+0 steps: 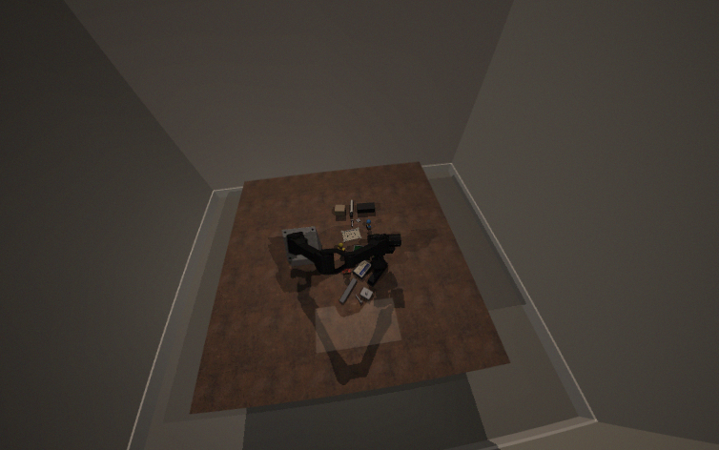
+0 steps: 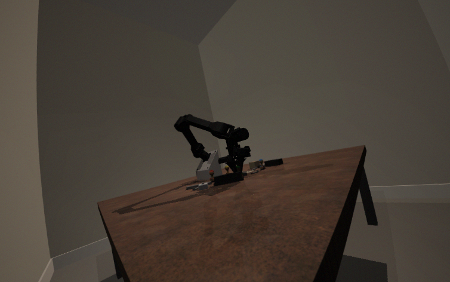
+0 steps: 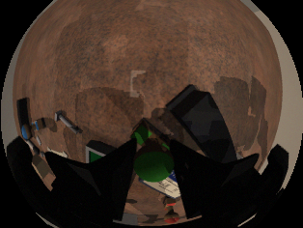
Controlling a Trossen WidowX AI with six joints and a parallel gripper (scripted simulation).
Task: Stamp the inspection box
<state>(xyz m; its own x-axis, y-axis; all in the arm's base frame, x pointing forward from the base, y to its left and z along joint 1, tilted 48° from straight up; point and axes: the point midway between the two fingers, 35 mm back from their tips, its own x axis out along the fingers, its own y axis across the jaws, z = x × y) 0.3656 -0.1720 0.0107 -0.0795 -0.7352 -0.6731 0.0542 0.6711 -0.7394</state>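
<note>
The green-knobbed stamp lies right at my gripper tip. From my gripper tip the other things lie so: green ink pad: 7 cm to the left, 6 cm behind, 2 cm below; then long black block: 7 cm to the right, 1 cm below, 1 cm behind; then blue-and-white box: 8 cm behind, 3 cm to the right, 1 cm below.
</note>
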